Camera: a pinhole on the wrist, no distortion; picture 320 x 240 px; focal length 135.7 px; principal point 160.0 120.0 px. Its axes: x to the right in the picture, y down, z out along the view. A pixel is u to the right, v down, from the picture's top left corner.
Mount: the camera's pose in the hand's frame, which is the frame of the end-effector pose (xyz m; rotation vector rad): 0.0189 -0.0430 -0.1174 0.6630 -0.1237 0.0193
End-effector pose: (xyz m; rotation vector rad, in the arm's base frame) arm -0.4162 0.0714 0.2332 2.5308 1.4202 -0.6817
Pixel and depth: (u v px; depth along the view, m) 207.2 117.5 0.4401
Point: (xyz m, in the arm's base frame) -0.7072 0.2551 -0.0096
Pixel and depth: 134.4 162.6 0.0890
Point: -0.4734 0.1164 0.2724
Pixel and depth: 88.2 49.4 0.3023
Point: -0.7836 0.1322 0.3343
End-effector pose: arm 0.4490 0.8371 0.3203 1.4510 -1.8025 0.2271
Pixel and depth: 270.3 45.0 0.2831
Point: 0.7322 0.5353 0.3341
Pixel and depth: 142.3 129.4 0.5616
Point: 0.6125 0.6115 -0.0991
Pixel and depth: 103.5 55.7 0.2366
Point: 0.7014 0.8277 0.1737
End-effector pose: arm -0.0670 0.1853 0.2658 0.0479 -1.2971 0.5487
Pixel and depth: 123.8 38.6 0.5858
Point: 0.0867 -0.5045 0.3121
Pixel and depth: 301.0 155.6 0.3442
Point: -0.1591 0.0537 0.6936
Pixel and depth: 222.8 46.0 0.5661
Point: 0.0838 -0.3445 0.7014
